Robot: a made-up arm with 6 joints. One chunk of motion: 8 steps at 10 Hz.
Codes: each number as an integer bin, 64 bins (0 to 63) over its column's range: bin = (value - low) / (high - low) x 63, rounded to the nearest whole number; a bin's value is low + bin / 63 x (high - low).
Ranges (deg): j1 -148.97..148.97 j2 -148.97..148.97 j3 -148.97..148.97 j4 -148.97..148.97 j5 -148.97..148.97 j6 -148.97..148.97
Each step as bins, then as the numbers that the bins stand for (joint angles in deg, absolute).
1 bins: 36 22 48 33 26 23
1 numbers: 21.28 -44.93 78.03 7.09 -26.01 -40.20
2 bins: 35 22 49 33 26 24
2 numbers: 16.55 -44.93 82.76 7.09 -26.01 -35.47
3 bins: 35 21 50 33 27 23
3 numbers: 16.55 -49.66 87.49 7.09 -21.28 -40.20
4 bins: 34 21 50 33 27 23
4 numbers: 11.82 -49.66 87.49 7.09 -21.28 -40.20
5 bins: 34 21 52 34 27 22
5 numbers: 11.82 -49.66 96.95 11.82 -21.28 -44.93
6 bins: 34 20 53 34 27 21
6 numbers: 11.82 -54.39 101.68 11.82 -21.28 -49.66
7 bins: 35 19 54 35 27 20
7 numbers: 16.55 -59.12 106.41 16.55 -21.28 -54.39
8 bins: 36 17 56 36 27 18
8 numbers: 21.28 -68.57 115.87 21.28 -21.28 -63.84
